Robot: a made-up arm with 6 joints.
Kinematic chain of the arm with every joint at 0, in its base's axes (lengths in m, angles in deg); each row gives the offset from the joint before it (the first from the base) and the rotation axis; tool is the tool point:
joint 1: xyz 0 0 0.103 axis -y
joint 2: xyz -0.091 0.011 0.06 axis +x
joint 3: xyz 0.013 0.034 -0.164 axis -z
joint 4: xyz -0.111 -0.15 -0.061 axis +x
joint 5: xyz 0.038 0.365 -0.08 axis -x
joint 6: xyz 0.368 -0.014 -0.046 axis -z
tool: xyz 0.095 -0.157 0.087
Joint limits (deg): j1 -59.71..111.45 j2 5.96..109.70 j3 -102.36..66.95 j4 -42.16..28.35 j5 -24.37..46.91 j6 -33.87..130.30
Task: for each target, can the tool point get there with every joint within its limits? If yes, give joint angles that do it. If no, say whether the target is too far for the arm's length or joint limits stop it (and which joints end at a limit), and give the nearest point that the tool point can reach.
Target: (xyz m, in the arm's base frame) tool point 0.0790 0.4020 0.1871
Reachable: yes | joints -19.40 59.97 -44.38 -35.02 28.37 52.01
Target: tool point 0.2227 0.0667 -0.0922
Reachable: yes | joints 8.75 57.70 52.49 -2.20 23.92 10.73
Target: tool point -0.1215 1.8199 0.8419
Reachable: no: too far | nearest point -0.0505 0.6512 0.4101 | short by 1.248 m
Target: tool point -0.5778 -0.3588 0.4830
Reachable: no: joint limits stop it (at a limit: joint 2, joint 4, joint 5, joint 6) | nearest point -0.4832 -0.1095 0.4208 | short by 0.274 m
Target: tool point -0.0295 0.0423 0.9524
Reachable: no: joint limits stop it (at a limit: joint 2, joint 5, joint 6) | nearest point -0.0232 0.0934 0.7704 | short by 0.189 m
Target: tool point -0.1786 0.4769 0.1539
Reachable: yes | joints 39.73 39.88 -84.18 -6.50 21.16 4.06
